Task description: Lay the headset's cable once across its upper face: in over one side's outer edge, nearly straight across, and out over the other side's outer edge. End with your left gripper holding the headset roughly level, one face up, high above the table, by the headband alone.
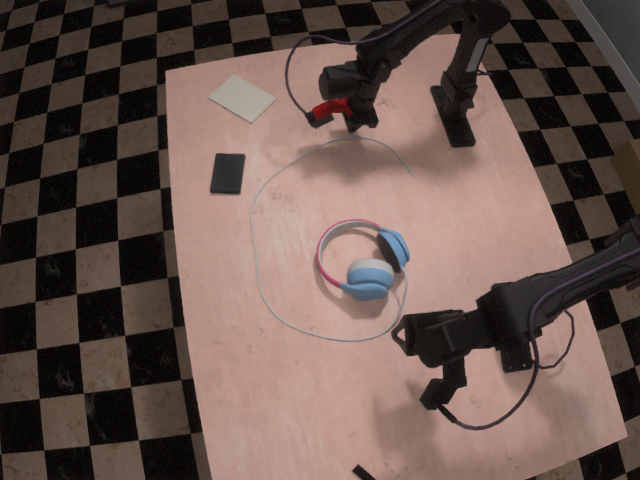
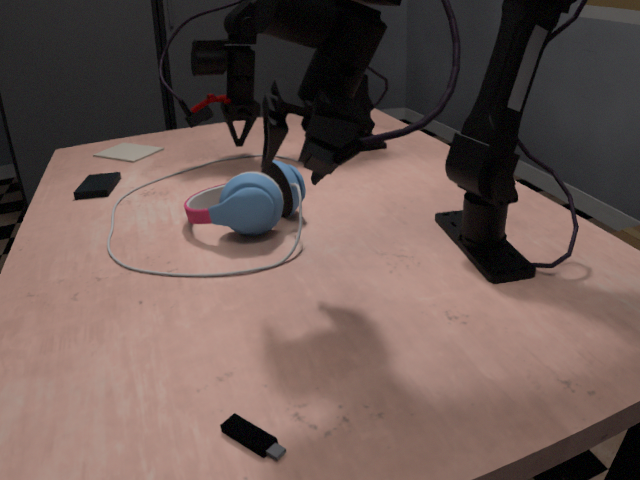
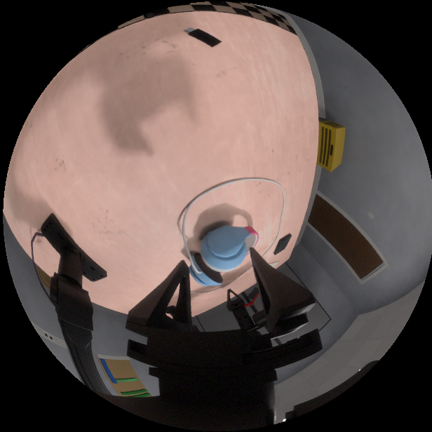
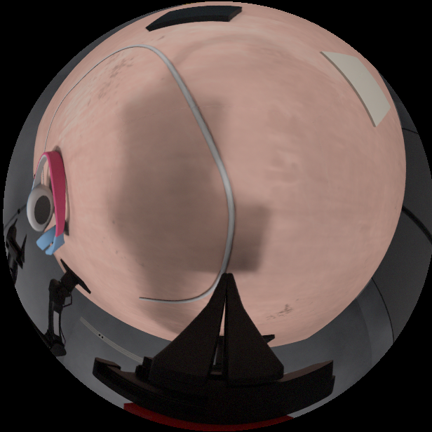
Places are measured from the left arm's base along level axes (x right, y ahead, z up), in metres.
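Where they show: left gripper, fingertip midpoint: (image 1: pixel 406 333) (image 2: pixel 288 176); right gripper, fingertip midpoint: (image 1: pixel 351 131) (image 2: pixel 239 146); left arm's base at its link origin: (image 2: pixel 480 245); right arm's base at its link origin: (image 1: pixel 452 115).
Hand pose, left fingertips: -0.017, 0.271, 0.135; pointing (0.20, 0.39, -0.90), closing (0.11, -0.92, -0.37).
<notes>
Things, the pixels of their top centre, and the offset from my left fingertips, as dx, dy, dz.
- black flat case at its top centre: (image 2: pixel 97 181) (image 1: pixel 227 171) +0.415, +0.337, -0.120
- cream card at its top centre: (image 2: pixel 128 151) (image 1: pixel 242 97) +0.645, +0.312, -0.130
- black USB stick at its top centre: (image 2: pixel 253 434) (image 1: pixel 366 477) -0.264, +0.074, -0.126
The blue headset (image 1: pixel 370 290) (image 2: pixel 248 209) (image 3: pixel 222 245) with its pink headband (image 4: pixel 58 192) rests on the table, cups upright on edge. Its thin grey cable (image 1: pixel 256 263) (image 2: pixel 110 227) (image 3: pixel 283 205) (image 4: pixel 230 200) leaves the farther cup and runs round the headset in a wide loop; none of it crosses the headset. My left gripper (image 1: pixel 400 334) (image 2: pixel 290 175) (image 3: pixel 216 258) is open and empty, raised above the table near the cups. My right gripper (image 1: pixel 353 130) (image 2: pixel 238 144) (image 4: pixel 226 277) is shut, its tips a little above the cable near its free end, with no cable visibly between them.
A black flat case (image 1: pixel 227 173) (image 2: pixel 98 185) (image 3: pixel 283 244) and a cream card (image 1: pixel 242 98) (image 2: pixel 129 151) (image 4: pixel 361 87) lie beyond the loop. A black USB stick (image 1: pixel 363 472) (image 2: pixel 250 435) (image 3: pixel 204 37) lies near the opposite table edge.
</notes>
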